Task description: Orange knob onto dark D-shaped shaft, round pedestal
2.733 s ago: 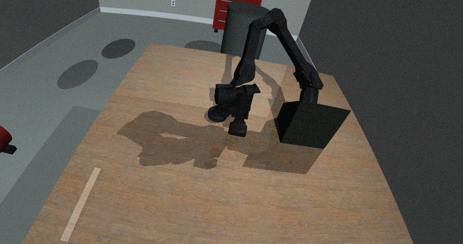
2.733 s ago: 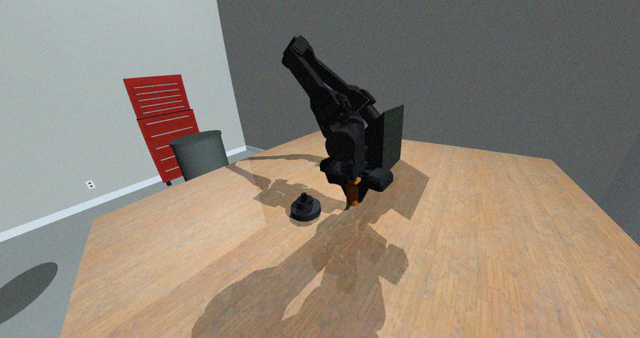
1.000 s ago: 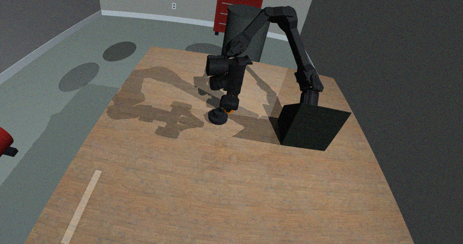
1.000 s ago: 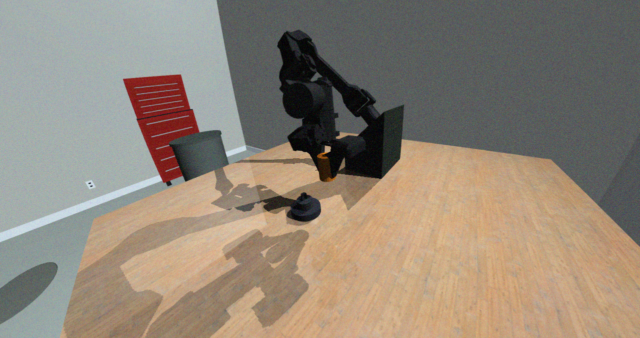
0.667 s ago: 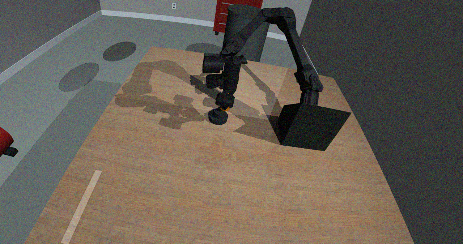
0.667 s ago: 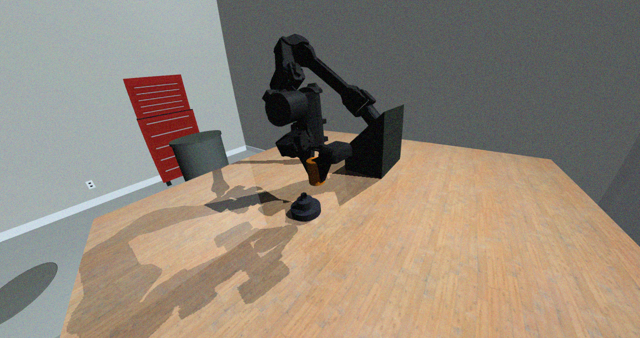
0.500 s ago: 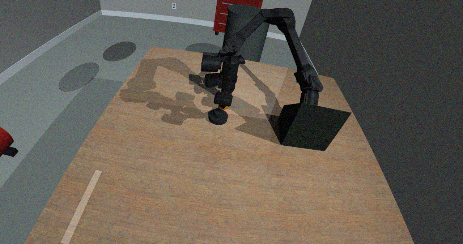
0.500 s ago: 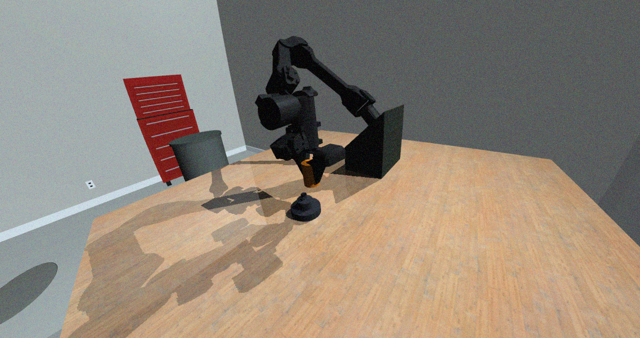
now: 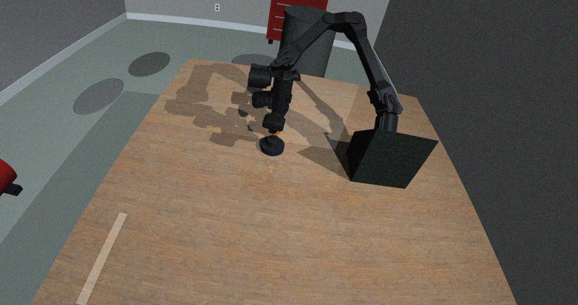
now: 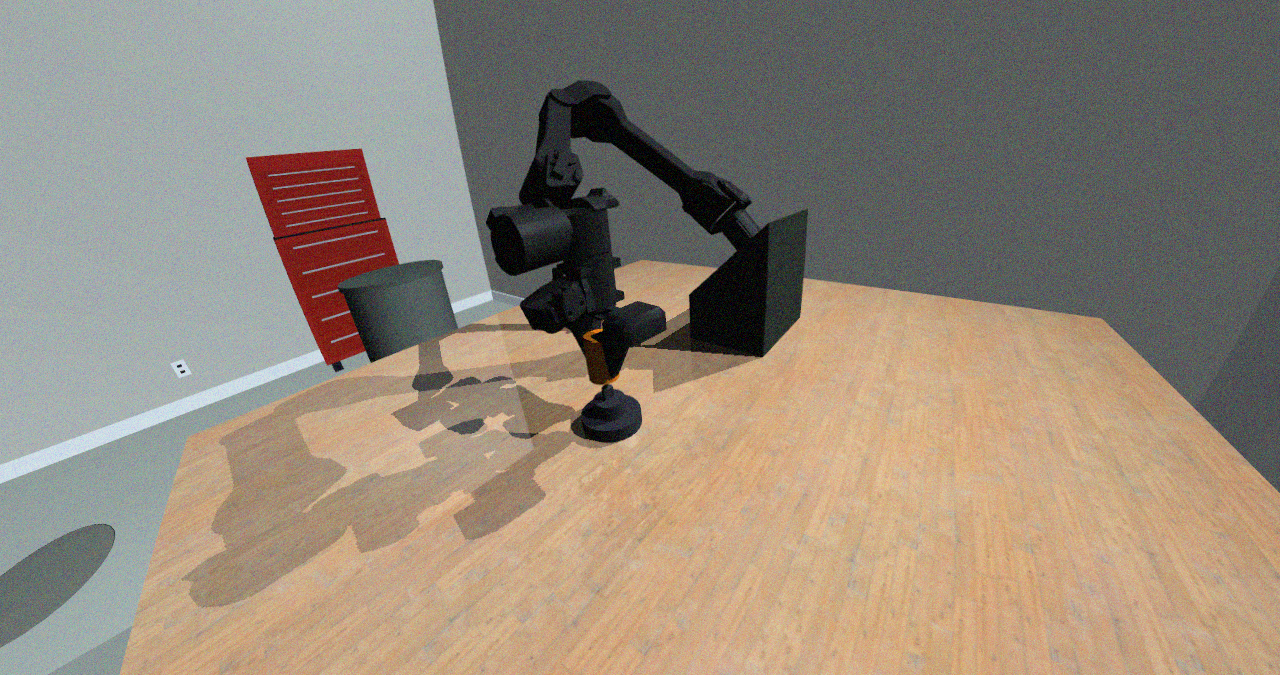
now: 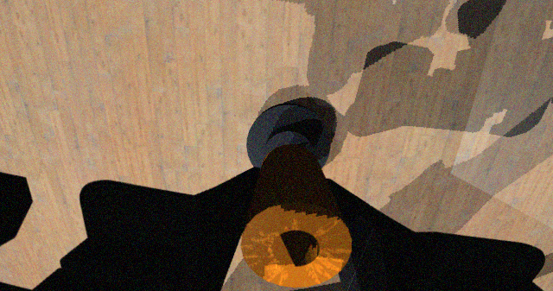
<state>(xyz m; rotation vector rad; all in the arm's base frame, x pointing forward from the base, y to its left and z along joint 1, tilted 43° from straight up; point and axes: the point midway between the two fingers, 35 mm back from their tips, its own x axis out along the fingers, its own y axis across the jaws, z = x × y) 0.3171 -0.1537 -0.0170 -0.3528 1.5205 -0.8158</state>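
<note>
Now: gripper tip 60 mm above the dark round pedestal. The rest, counted from my gripper tip: orange knob: 20 mm above.
</note>
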